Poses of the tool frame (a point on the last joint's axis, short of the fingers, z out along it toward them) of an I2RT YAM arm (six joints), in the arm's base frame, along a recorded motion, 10 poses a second.
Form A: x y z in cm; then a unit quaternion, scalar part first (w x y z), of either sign.
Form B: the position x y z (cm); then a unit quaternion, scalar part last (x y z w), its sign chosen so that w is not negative. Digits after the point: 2 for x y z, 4 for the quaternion.
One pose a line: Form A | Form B
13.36 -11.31 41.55 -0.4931 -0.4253 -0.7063 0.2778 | 13.36 -11.31 41.55 0.4253 0.7063 -0.2778 0.4931
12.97 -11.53 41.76 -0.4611 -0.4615 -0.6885 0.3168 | 12.97 -11.53 41.76 0.4615 0.6885 -0.3168 0.4611
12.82 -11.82 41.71 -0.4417 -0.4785 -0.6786 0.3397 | 12.82 -11.82 41.71 0.4785 0.6786 -0.3397 0.4417
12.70 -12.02 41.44 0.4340 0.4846 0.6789 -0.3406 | 12.70 -12.02 41.44 0.4846 0.6789 -0.3406 0.4340
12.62 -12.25 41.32 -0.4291 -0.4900 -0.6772 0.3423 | 12.62 -12.25 41.32 0.4900 0.6772 -0.3423 0.4291
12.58 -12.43 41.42 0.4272 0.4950 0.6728 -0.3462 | 12.58 -12.43 41.42 0.4950 0.6728 -0.3462 0.4272
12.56 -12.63 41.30 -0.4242 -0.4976 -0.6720 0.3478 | 12.56 -12.63 41.30 0.4976 0.6720 -0.3478 0.4242
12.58 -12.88 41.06 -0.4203 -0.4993 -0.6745 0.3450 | 12.58 -12.88 41.06 0.4993 0.6745 -0.3450 0.4203
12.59 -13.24 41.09 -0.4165 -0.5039 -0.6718 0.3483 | 12.59 -13.24 41.09 0.5039 0.6718 -0.3483 0.4165
